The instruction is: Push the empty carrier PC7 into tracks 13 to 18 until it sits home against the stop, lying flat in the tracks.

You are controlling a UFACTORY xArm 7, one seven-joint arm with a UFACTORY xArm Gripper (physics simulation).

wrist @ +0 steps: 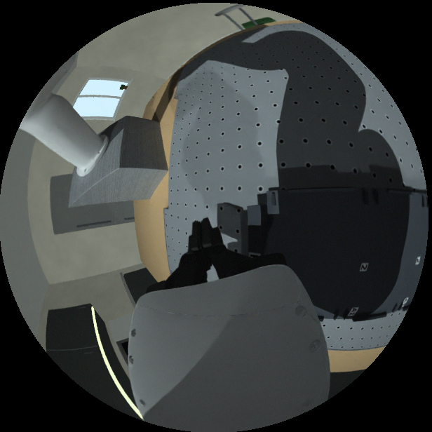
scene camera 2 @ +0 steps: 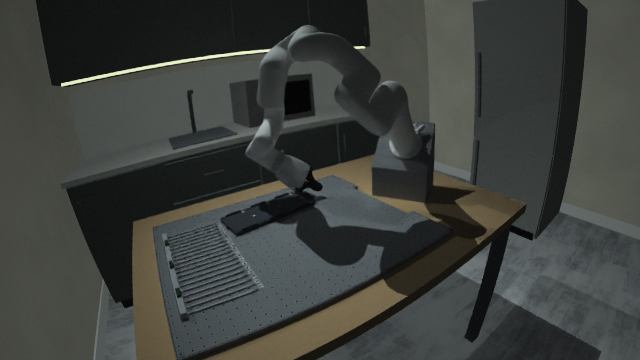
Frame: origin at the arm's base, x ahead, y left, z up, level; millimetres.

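Where they show: gripper, fingertip midpoint: [scene camera 2: 320, 188]; arm's base, origin of the base link: [scene camera 2: 405, 143].
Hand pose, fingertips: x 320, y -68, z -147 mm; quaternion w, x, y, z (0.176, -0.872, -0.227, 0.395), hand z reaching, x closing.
Things, the pixels of their top centre, and the offset from my fingertips. "pt": a spot on its surface instead. Level surfaces: height alone.
- dark flat carrier PC7, middle of its top: [scene camera 2: 267, 205] dz -2, dx +207, dy +59 mm
- stop, surface spot: [scene camera 2: 173, 277] pt dz -17, dx +501, dy +382 mm
- perforated grey board, its level: dz -32 mm
- wooden table, its level: dz -45 mm
The dark flat carrier PC7 [scene camera 2: 250, 218] [wrist: 330, 240] lies on the perforated board, with one end near the upper right corner of the ribbed tracks [scene camera 2: 215, 265]. No part of it lies in the tracks. The stop [scene camera 2: 173, 277] is a pale rail along the far left end of the tracks. My gripper [scene camera 2: 319, 187] [wrist: 204, 229] is shut and empty. It is low over the board just beyond the carrier's end that faces away from the tracks. In the wrist view a gap shows between the fingertips and that end. The fingertips' exact height is unclear. Shadow covers much of the carrier.
The perforated grey board [scene camera 2: 300, 280] [wrist: 225, 150] lies on the wooden table [scene camera 2: 360, 312] [wrist: 152, 225]. The robot's base block [scene camera 2: 400, 177] [wrist: 142, 150] stands at the table's back right. The arm's shadow falls across the board. A counter with a sink stands behind the table.
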